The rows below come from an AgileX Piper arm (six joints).
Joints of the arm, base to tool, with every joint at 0 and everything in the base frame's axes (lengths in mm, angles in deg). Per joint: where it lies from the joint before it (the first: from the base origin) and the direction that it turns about. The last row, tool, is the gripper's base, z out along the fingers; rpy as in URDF.
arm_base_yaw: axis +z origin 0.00 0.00 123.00
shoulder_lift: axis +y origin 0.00 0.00 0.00
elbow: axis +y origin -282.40 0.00 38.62
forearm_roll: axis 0.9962 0 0.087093 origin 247.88 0.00 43.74
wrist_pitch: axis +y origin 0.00 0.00 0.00
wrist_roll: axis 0.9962 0 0.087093 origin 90.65 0.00 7.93
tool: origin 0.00 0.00 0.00 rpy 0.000 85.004 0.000
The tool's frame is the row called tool.
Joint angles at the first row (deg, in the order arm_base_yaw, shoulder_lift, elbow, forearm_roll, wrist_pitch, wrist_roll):
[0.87 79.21 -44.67 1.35 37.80 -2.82]
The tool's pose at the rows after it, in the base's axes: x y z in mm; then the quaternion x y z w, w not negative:
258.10 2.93 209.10 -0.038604 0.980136 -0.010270 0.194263
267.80 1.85 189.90 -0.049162 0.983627 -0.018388 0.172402
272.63 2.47 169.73 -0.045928 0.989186 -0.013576 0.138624
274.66 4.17 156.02 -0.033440 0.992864 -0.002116 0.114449
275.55 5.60 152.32 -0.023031 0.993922 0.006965 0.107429
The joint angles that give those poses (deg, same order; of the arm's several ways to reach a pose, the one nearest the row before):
[0.87 82.09 -44.95 -1.08 35.43 -2.88]
[0.87 86.70 -45.14 -2.53 33.54 -2.99]
[0.87 91.01 -45.14 -1.92 33.16 -2.99]
[0.87 93.88 -45.14 0.00 33.11 -2.99]
[0.87 94.75 -45.27 1.63 33.20 -3.05]

